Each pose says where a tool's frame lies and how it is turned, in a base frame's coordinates. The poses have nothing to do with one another.
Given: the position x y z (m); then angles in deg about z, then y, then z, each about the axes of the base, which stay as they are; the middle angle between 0 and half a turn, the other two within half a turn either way.
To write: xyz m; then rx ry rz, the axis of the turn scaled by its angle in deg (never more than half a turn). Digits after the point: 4 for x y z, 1 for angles.
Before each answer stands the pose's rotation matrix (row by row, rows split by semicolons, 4 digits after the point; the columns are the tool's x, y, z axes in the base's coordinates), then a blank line. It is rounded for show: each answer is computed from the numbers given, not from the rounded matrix.
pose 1, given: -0.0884 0.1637 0.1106 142.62 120.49 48.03
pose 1, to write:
-0.1817 0.7968 0.5763; 0.7058 -0.3024 0.6407; 0.6847 0.5231 -0.5074

-0.0884 0.1637 0.1106 -111.6 -103.0 -86.4
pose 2, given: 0.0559 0.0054 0.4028 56.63 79.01 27.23
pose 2, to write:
-0.2889 -0.3932 0.8729; 0.7906 0.4162 0.4492; -0.5400 0.8198 0.1906

0.0559 0.0054 0.4028 21.7 82.6 69.2
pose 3, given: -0.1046 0.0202 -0.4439 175.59 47.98 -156.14
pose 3, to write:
0.6415 -0.3562 -0.6794; 0.1996 0.9326 -0.3005; 0.7407 0.0571 0.6694

-0.1046 0.0202 -0.4439 11.8 -46.7 18.3
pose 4, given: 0.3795 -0.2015 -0.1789 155.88 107.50 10.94
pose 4, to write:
0.1919 0.2939 0.9364; 0.4533 -0.8728 0.1810; 0.8704 0.3897 -0.3007

0.3795 -0.2015 -0.1789 132.7 41.9 101.4
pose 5, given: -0.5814 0.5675 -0.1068 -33.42 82.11 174.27
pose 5, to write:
-0.0590 -0.1586 -0.9856; 0.5595 -0.8229 0.0989; -0.8268 -0.5456 0.1373

-0.5814 0.5675 -0.1068 -99.3 -24.5 110.7
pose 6, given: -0.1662 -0.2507 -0.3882 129.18 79.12 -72.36
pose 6, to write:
0.7026 -0.6464 0.2976; 0.3485 -0.0520 -0.9358; 0.6204 0.7612 0.1888

-0.1662 -0.2507 -0.3882 80.5 -15.3 47.2
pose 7, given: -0.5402 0.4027 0.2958 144.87 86.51 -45.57
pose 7, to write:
0.3761 -0.6086 0.6987; 0.4384 -0.5475 -0.7128; 0.8163 0.5744 0.0609

-0.5402 0.4027 0.2958 95.7 -8.7 77.9
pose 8, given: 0.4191 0.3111 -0.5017 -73.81 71.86 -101.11
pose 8, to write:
-0.9591 0.2160 -0.1831; 0.0999 -0.3471 -0.9325; -0.2650 -0.9126 0.3113

0.4191 0.3111 -0.5017 24.4 100.4 -142.4
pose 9, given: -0.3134 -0.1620 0.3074 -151.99 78.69 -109.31
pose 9, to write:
-0.3860 -0.8637 -0.3243; 0.3187 0.2050 -0.9254; 0.8657 -0.4605 0.1961

-0.3134 -0.1620 0.3074 31.9 -81.7 81.2
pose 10, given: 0.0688 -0.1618 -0.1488 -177.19 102.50 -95.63
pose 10, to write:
-0.0700 -0.9929 -0.0958; -0.2103 0.1085 -0.9716; 0.9751 -0.0479 -0.2164

0.0688 -0.1618 -0.1488 72.1 -83.5 61.0
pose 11, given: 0.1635 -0.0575 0.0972 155.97 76.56 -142.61
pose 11, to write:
0.4159 -0.4794 -0.7728; -0.1946 0.7831 -0.5906; 0.8883 0.3961 0.2324

0.1635 -0.0575 0.0972 39.2 -66.0 11.3
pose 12, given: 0.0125 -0.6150 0.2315 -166.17 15.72 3.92
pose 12, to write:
-0.9162 0.2959 0.2703; -0.3024 -0.9530 0.0185; 0.2631 -0.0648 0.9626

0.0125 -0.6150 0.2315 -22.4 1.9 -160.9
